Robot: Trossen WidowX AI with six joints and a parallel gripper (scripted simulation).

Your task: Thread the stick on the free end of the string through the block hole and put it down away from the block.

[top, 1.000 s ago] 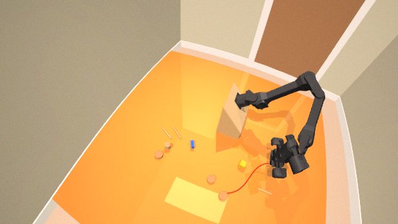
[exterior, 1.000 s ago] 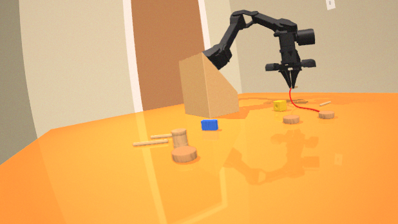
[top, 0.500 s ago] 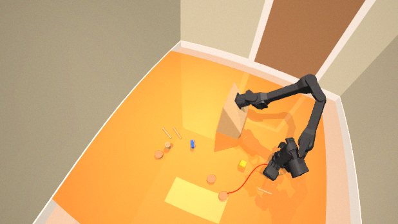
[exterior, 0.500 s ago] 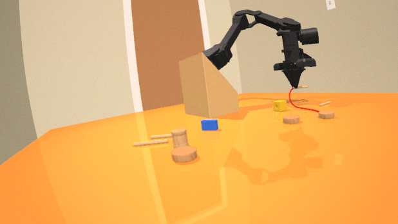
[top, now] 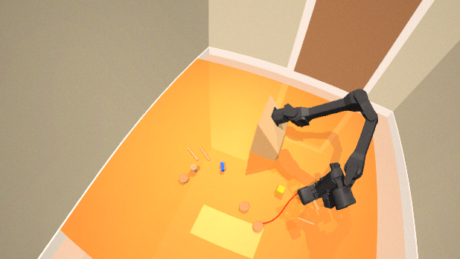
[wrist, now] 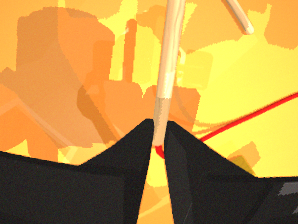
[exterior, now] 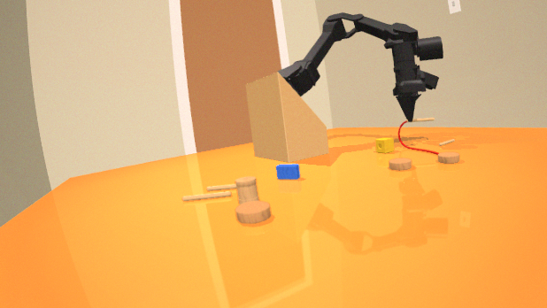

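My gripper tip is 100 mm short of the thin stick, 50 mm above it and 40 mm to the right of it. The rest, counted from my gripper tip: yellow block (130 mm to the right, 40 mm below); then blue block (390 mm to the right, 50 mm below); then round button (180 mm ahead, 160 mm to the right, 50 mm below).
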